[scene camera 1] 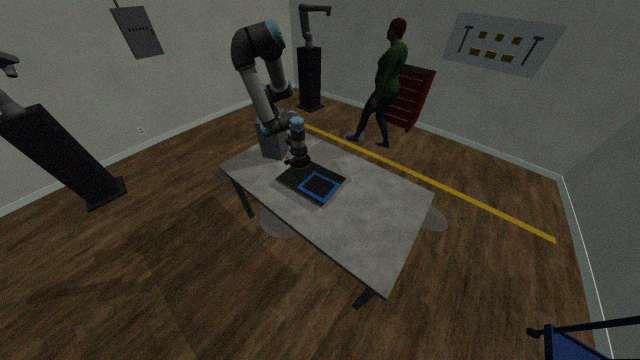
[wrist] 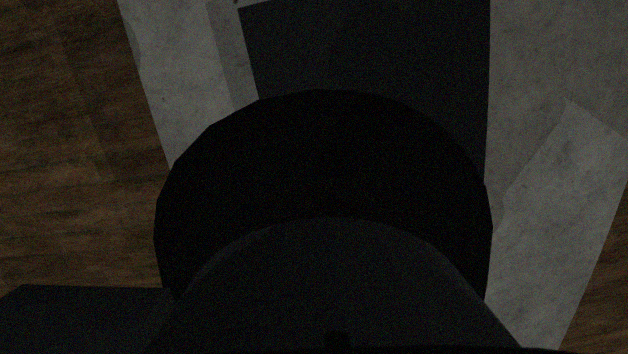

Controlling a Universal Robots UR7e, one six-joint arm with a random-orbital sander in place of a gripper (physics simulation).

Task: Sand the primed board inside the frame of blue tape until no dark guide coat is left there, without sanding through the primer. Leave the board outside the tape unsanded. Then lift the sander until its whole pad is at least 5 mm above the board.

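Places are measured from the arm's base along level axes (x up, y right, z ahead), in metres.
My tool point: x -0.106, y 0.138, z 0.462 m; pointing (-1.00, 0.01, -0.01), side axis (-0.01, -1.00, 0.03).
Observation:
For each thing: its top centre in the pictures, then the offset to it from my tool point. "*": a spot on its surface instead. Level surfaces: height alone.
- board at a spot on its surface: (wrist: pixel 370 45) * dx -0.199, dy -0.074, dz -0.127 m
- blue tape at a spot on its surface: (scene camera 1: pixel 312 194) * dx -0.199, dy +0.011, dz +0.112 m
- grey table at its surface level: dx -0.242 m
The board (scene camera 1: pixel 291 179) (wrist: pixel 370 45) lies on the table and looks dark. The blue tape (scene camera 1: pixel 312 194) frames a dark area on its near right part; the tape does not show in the wrist view. My sander (scene camera 1: pixel 301 162) (wrist: pixel 325 160) points down over the board's back end, near the arm's base and outside the tape frame. Its pad looks close to the board, but I cannot tell whether it touches. In the wrist view the black round pad hides part of the board. The sander has no fingers to show open or shut.
The grey table (scene camera 1: pixel 370 215) (wrist: pixel 545 280) extends around the board. The arm's grey base block (scene camera 1: pixel 270 145) stands at its back left. A person in green (scene camera 1: pixel 391 65) is beyond the yellow floor line (scene camera 1: pixel 450 191), by a red tool cabinet (scene camera 1: pixel 411 97).

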